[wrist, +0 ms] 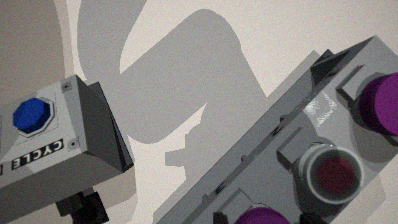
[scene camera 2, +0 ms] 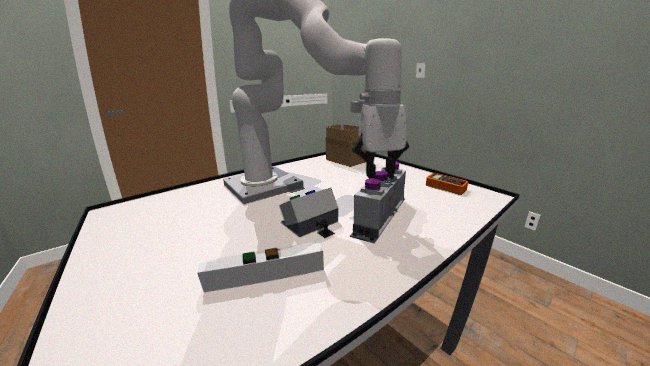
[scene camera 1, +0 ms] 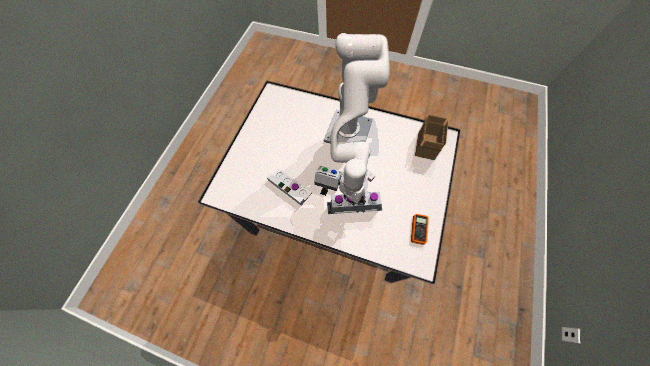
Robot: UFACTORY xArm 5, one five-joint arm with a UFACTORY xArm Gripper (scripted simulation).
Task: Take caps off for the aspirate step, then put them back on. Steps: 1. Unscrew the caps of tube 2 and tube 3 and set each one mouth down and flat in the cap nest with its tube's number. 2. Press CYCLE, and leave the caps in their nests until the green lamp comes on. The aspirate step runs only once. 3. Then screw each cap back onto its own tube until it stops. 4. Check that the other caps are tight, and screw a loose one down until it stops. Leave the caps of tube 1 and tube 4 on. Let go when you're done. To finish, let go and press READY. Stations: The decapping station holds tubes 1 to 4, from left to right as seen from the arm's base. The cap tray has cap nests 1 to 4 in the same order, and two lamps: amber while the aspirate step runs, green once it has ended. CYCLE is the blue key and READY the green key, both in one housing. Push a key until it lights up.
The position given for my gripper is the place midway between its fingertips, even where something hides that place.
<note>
In view: my gripper [scene camera 2: 380, 178], a cardboard box [scene camera 2: 339, 142] and a key housing [wrist: 80, 145].
The cardboard box also shows in scene camera 1 [scene camera 1: 434, 132]. The wrist view does not show the cardboard box: it is out of frame.
</note>
